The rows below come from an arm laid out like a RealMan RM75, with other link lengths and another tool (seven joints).
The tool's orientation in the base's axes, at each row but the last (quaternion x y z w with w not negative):
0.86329, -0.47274, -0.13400, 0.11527
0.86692, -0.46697, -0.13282, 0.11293
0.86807, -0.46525, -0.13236, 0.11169
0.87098, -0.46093, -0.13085, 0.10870
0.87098, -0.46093, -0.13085, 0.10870
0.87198, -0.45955, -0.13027, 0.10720
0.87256, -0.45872, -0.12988, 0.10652
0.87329, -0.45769, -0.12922, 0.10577
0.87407, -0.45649, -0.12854, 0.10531
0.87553, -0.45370, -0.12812, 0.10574
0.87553, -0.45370, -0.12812, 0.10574
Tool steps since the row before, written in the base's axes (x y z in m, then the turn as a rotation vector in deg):
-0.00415, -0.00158, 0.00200, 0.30, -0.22, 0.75
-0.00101, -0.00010, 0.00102, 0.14, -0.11, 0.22
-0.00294, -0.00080, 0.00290, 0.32, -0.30, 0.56
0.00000, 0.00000, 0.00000, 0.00, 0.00, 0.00
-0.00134, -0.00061, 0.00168, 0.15, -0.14, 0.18
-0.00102, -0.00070, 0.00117, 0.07, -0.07, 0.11
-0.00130, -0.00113, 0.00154, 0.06, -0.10, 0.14
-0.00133, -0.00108, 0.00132, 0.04, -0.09, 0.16
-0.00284, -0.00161, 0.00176, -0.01, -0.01, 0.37
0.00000, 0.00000, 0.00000, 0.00, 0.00, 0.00
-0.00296, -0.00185, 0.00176, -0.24, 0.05, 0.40
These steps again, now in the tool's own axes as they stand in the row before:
-0.00105, 0.00474, -0.00035, 0.25, 0.12, -0.79
-0.00058, 0.00117, -0.00061, 0.14, 0.02, -0.25
-0.00126, 0.00364, -0.00169, 0.35, 0.09, -0.61
0.00000, 0.00000, 0.00000, 0.00, 0.00, 0.00
-0.00043, 0.00189, -0.00110, 0.17, 0.02, -0.21
-0.00012, 0.00154, -0.00072, 0.08, 0.02, -0.12
0.00003, 0.00210, -0.00096, 0.10, 0.05, -0.14
-0.00001, 0.00203, -0.00075, 0.08, 0.07, -0.16
-0.00046, 0.00362, -0.00064, -0.04, 0.12, -0.35
0.00000, 0.00000, 0.00000, 0.00, 0.00, 0.00
-0.00035, 0.00385, -0.00059, -0.23, 0.28, -0.30

